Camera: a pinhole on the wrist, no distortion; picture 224 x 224 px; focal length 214.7 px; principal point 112.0 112.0 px. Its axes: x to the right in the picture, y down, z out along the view. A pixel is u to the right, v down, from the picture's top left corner.
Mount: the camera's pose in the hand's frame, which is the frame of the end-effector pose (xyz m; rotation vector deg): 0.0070 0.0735 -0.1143 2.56 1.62 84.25
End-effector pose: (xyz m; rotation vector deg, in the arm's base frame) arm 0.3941 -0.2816 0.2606 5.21 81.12 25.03
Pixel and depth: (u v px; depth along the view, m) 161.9 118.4 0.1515
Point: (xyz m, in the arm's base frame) 0.4059 -0.1715 0.2886
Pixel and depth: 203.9 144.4 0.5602
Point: 0.7528 0.0846 0.4599
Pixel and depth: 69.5 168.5 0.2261
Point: 0.4925 -0.2460 0.3327
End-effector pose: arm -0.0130 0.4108 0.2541 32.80 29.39 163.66
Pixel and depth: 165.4 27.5 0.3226
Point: -0.0885 0.3828 0.5326
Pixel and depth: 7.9 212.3 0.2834
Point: 0.1766 0.4816 0.3426
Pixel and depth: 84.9 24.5 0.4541
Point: -0.0669 0.5661 0.6070
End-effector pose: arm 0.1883 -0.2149 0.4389 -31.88 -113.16 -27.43
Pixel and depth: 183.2 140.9 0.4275
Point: 0.0907 0.1313 0.3077
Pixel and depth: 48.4 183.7 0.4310
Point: -0.0152 -0.0978 0.1798
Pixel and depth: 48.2 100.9 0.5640
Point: -0.2082 -0.0463 0.2766
